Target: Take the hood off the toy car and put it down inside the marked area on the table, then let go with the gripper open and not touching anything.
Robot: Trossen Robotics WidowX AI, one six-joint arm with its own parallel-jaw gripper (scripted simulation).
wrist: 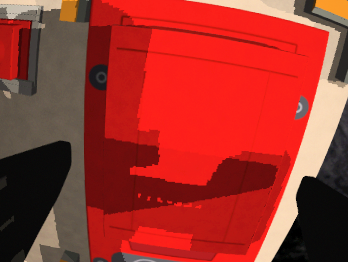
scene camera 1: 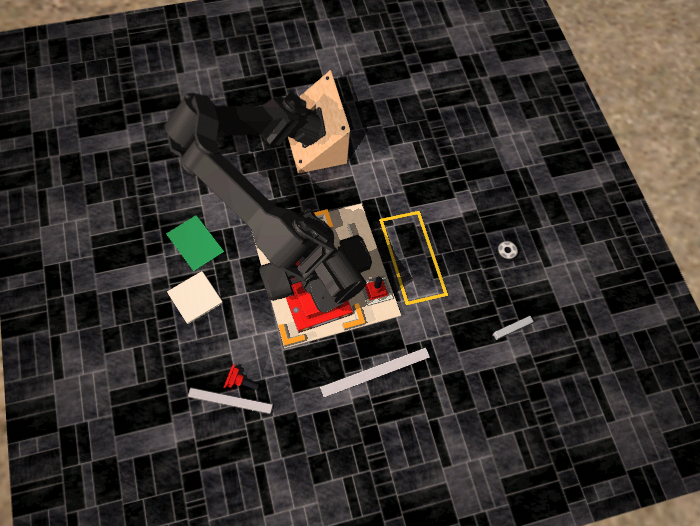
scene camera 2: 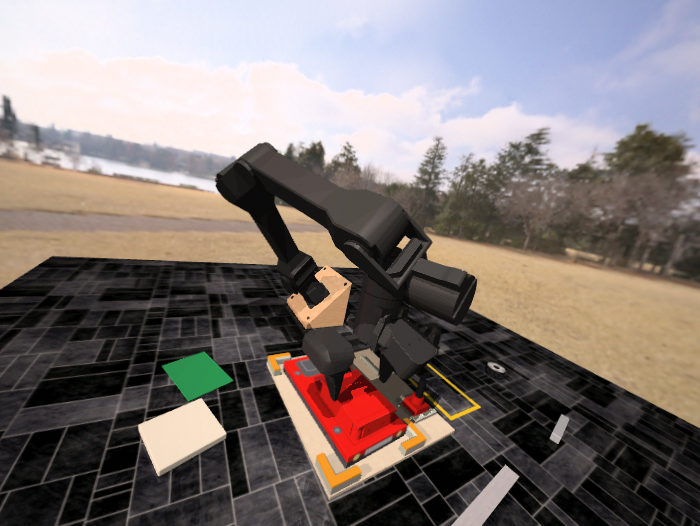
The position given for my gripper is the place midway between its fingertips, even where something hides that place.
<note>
My gripper (scene camera 2: 359,389) is open, with nothing in its grasp. Further things: a grey bar (scene camera 1: 414,357) and a cream tile (scene camera 2: 171,439).
The cream tile also shows in scene camera 1 (scene camera 1: 194,297). My gripper also shows in the wrist view (wrist: 187,172) and in scene camera 1 (scene camera 1: 315,285). The wrist view misses the cream tile: it is out of frame.
</note>
